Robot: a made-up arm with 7 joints.
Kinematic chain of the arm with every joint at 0, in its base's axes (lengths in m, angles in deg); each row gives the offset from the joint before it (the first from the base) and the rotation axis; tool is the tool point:
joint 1: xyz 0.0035 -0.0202 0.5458 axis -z
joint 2: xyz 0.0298 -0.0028 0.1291 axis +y
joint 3: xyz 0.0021 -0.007 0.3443 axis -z
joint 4: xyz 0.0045 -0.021 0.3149 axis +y
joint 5: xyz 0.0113 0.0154 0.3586 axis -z
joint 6: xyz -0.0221 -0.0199 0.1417 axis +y
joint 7: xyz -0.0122 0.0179 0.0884 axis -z
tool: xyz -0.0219 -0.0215 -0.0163
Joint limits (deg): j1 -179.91..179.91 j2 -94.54..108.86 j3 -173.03..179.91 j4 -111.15..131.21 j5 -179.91..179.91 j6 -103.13..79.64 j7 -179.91..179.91
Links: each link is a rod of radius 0.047 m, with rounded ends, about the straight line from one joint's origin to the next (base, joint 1, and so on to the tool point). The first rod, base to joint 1, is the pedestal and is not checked.
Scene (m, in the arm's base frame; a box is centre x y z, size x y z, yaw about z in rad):
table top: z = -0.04
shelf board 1: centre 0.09 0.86 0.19 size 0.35 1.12 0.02 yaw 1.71
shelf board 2: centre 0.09 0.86 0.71 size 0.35 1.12 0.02 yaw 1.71
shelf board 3: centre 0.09 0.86 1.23 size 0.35 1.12 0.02 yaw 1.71
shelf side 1: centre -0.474 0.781 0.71 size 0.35 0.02 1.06 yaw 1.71
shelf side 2: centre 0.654 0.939 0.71 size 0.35 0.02 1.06 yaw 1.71
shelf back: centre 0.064 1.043 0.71 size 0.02 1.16 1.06 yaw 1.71
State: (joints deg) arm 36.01 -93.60 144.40 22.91 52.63 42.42 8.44
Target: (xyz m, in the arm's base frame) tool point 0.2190 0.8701 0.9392
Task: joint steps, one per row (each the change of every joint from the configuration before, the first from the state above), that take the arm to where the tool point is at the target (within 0.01 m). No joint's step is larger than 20 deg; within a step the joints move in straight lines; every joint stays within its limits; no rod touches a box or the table.
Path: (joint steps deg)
1: 0.83 13.54 5.67 18.92 -1.73 2.60 -2.75
2: 0.84 13.54 5.67 18.92 -1.73 2.60 -2.74
3: 0.83 13.54 5.66 18.92 -1.73 2.60 -2.75
4: 0.84 13.54 5.67 18.92 -1.74 2.60 -2.75
5: 0.83 13.53 5.67 18.91 -1.73 2.60 -2.75
6: 18.65 2.57 1.79 -0.88 0.86 2.47 2.27
7: 18.66 2.57 1.79 -0.88 0.86 2.48 2.26
8: 18.65 2.57 1.80 -0.88 0.86 2.48 2.26
9: 18.65 2.57 1.79 -0.88 0.85 2.48 2.26
10: -4.22 -8.22 0.00 -13.47 0.82 -2.53 0.32
11: -4.23 -8.22 0.00 -13.47 0.82 -2.54 0.32
12: -4.23 -8.21 0.00 -13.47 0.82 -2.53 0.32

